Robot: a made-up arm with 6 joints.
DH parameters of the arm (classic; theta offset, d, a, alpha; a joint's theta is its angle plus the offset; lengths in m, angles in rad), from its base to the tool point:
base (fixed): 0 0 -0.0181 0
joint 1: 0 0.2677 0.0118 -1.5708
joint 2: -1.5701 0 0.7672 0
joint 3: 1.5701 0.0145 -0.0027 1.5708
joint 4: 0 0.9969 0.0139 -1.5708
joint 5: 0 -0.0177 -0.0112 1.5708
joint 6: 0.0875 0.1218 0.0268 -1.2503
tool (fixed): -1.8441 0.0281 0 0
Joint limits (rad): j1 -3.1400..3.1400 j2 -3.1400..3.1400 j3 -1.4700..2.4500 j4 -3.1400..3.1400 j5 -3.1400..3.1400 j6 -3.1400..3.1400
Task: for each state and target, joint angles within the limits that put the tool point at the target. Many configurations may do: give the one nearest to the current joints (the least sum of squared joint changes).
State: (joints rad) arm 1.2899 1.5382 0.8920 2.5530 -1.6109 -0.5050
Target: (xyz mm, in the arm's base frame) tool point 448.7 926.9 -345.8
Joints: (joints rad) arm 1.1485 1.1310 1.5720 2.5768 -1.7960 -0.4950
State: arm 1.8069 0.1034 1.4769 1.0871 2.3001 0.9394
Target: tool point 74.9 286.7 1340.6
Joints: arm 0.9309 -0.6725 1.6477 0.9628 2.6849 0.8395
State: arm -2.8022 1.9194 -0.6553 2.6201 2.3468 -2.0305
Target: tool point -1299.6 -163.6 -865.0
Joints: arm -3.1152 2.4118 -0.1146 2.5894 1.9986 -2.1280
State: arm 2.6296 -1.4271 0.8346 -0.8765 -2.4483 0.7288
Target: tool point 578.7 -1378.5 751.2
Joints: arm 2.0328 -1.5901 0.6437 -0.8738 -2.3707 0.7066
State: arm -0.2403 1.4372 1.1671 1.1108 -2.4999 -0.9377
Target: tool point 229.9 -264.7 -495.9
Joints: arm -0.6194 1.5205 2.1188 1.2102 -2.5199 -0.9873
